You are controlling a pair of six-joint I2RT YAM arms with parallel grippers.
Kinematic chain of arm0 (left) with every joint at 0, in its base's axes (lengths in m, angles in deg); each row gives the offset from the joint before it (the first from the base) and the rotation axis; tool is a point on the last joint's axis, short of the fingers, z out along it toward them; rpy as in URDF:
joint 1: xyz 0 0 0.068 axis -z
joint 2: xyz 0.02 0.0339 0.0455 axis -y
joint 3: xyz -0.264 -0.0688 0 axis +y
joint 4: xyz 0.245 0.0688 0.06 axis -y
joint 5: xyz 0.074 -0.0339 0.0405 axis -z
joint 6: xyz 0.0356 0 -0.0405 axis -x
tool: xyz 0 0 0 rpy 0 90 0
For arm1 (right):
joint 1: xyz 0 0 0.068 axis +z
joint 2: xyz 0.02 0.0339 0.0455 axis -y
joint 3: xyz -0.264 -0.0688 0 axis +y
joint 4: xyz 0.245 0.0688 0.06 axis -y
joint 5: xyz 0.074 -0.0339 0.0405 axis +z
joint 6: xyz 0.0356 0 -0.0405 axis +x
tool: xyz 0 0 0 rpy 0 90 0
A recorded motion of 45 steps. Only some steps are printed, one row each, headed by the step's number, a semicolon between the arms.
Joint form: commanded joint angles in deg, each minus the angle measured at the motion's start. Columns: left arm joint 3, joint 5, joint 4, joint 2, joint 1, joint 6; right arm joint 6, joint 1, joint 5, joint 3, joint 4, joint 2.
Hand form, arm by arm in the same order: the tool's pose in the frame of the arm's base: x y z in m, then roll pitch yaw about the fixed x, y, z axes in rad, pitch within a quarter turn. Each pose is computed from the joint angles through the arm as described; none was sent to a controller.
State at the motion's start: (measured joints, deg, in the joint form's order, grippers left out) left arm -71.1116 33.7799 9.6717 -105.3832 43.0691 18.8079; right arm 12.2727 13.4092 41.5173 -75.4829 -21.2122 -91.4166
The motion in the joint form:
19: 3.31 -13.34 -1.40 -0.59 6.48 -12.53; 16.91 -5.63 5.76 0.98 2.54 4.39
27: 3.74 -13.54 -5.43 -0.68 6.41 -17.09; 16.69 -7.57 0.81 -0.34 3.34 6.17
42: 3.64 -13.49 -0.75 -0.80 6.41 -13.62; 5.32 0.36 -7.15 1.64 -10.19 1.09
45: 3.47 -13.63 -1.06 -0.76 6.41 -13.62; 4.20 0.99 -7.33 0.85 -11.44 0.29
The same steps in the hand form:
19: 0.2601 -0.3242 0.2095 -2.6210 1.0022 2.4683; 0.3358 0.0723 0.3318 2.0093 0.5959 2.8662
27: 0.2573 -0.3199 0.2001 -2.7481 0.9586 2.3270; 0.3346 0.0583 0.3497 2.0216 0.6790 2.7655
42: 0.2606 -0.3239 0.2073 -2.6491 1.0136 2.4391; 0.3282 0.1011 0.2888 2.3648 0.5383 3.0871
45: 0.2607 -0.3239 0.2080 -2.6519 1.0120 2.4388; 0.3290 0.1051 0.2872 2.3830 0.5314 3.1173

